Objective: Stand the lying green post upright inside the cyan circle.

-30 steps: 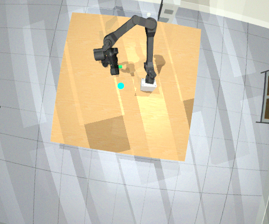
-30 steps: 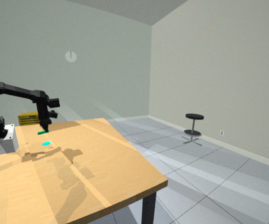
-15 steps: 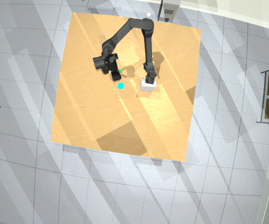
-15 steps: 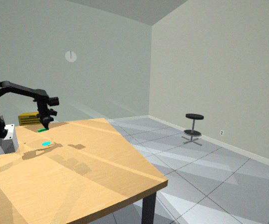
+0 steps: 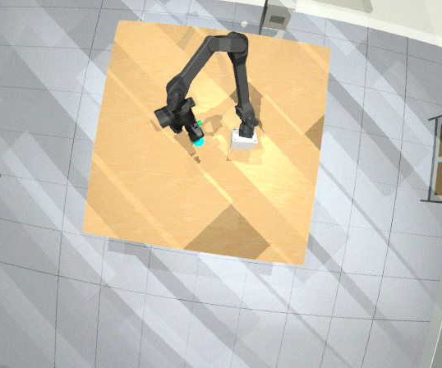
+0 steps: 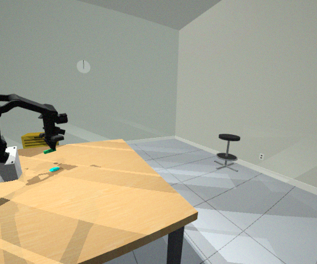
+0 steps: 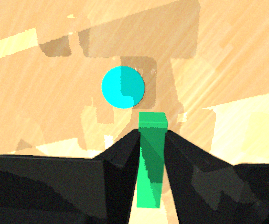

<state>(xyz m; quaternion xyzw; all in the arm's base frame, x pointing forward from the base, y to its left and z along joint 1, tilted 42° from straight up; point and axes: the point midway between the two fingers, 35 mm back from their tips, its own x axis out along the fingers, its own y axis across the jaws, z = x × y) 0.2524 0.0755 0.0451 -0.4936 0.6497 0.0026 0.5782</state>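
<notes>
Now: the cyan circle 14 cm below my gripper tip, 3 cm to the left of it and 2 cm behind it. Also, from my gripper tip: green post: 2 cm behind, 1 cm to the right.
</notes>
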